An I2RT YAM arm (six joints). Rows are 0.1 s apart.
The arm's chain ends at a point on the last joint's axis. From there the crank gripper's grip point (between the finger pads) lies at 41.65 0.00 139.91 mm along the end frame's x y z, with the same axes.
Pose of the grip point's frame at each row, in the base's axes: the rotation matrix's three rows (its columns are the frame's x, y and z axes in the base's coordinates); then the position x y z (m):
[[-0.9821, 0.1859, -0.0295], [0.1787, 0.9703, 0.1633], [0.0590, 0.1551, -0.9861]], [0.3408, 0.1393, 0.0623]
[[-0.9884, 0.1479, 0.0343], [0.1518, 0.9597, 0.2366], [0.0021, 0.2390, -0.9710]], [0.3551, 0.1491, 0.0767]
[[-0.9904, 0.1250, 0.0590], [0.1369, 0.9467, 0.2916], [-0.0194, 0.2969, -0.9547]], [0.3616, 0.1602, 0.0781]
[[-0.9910, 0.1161, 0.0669], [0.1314, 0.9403, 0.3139], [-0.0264, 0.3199, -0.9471]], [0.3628, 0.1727, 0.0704]
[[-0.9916, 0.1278, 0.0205], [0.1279, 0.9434, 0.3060], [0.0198, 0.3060, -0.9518]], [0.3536, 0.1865, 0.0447]
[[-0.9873, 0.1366, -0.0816], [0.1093, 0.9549, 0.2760], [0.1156, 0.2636, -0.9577]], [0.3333, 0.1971, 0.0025]
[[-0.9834, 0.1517, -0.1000], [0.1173, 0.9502, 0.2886], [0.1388, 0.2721, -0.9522]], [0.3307, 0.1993, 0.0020]
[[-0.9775, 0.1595, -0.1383], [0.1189, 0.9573, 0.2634], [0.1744, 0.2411, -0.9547]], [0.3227, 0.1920, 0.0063]
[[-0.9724, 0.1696, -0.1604], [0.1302, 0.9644, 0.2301], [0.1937, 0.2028, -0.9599]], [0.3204, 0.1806, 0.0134]
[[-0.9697, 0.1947, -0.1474], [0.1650, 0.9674, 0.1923], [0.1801, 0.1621, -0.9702]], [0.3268, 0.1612, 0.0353]
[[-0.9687, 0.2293, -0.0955], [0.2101, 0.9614, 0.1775], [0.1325, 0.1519, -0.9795]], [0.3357, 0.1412, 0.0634]
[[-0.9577, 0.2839, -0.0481], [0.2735, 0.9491, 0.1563], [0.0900, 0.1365, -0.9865]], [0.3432, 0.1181, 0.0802]
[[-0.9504, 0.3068, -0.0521], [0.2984, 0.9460, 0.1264], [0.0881, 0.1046, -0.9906]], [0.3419, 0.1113, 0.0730]
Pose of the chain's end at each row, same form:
[[-0.9821, 0.1859, -0.0295], [0.1787, 0.9703, 0.1633], [0.0590, 0.1551, -0.9861]], [0.3858, 0.1090, 0.1978]
[[-0.9884, 0.1479, 0.0343], [0.1518, 0.9597, 0.2366], [0.0021, 0.2390, -0.9710]], [0.3915, 0.1097, 0.2125]
[[-0.9904, 0.1250, 0.0590], [0.1369, 0.9467, 0.2916], [-0.0194, 0.2969, -0.9547]], [0.3946, 0.1137, 0.2125]
[[-0.9910, 0.1161, 0.0669], [0.1314, 0.9403, 0.3139], [-0.0264, 0.3199, -0.9471]], [0.3947, 0.1233, 0.2040]
[[-0.9916, 0.1278, 0.0205], [0.1279, 0.9434, 0.3060], [0.0198, 0.3060, -0.9518]], [0.3920, 0.1384, 0.1770]
[[-0.9873, 0.1366, -0.0816], [0.1093, 0.9549, 0.2760], [0.1156, 0.2636, -0.9577]], [0.3858, 0.1539, 0.1317]
[[-0.9834, 0.1517, -0.1000], [0.1173, 0.9502, 0.2886], [0.1388, 0.2721, -0.9522]], [0.3856, 0.1540, 0.1294]
[[-0.9775, 0.1595, -0.1383], [0.1189, 0.9573, 0.2634], [0.1744, 0.2411, -0.9547]], [0.3828, 0.1502, 0.1326]
[[-0.9724, 0.1696, -0.1604], [0.1302, 0.9644, 0.2301], [0.1937, 0.2028, -0.9599]], [0.3833, 0.1430, 0.1396]
[[-0.9697, 0.1947, -0.1474], [0.1650, 0.9674, 0.1923], [0.1801, 0.1621, -0.9702]], [0.3878, 0.1274, 0.1635]
[[-0.9687, 0.2293, -0.0955], [0.2101, 0.9614, 0.1775], [0.1325, 0.1519, -0.9795]], [0.3894, 0.1076, 0.1949]
[[-0.9577, 0.2839, -0.0481], [0.2735, 0.9491, 0.1563], [0.0900, 0.1365, -0.9865]], [0.3898, 0.0848, 0.2145]
[[-0.9504, 0.3068, -0.0521], [0.2984, 0.9460, 0.1264], [0.0881, 0.1046, -0.9906]], [0.3888, 0.0812, 0.2079]

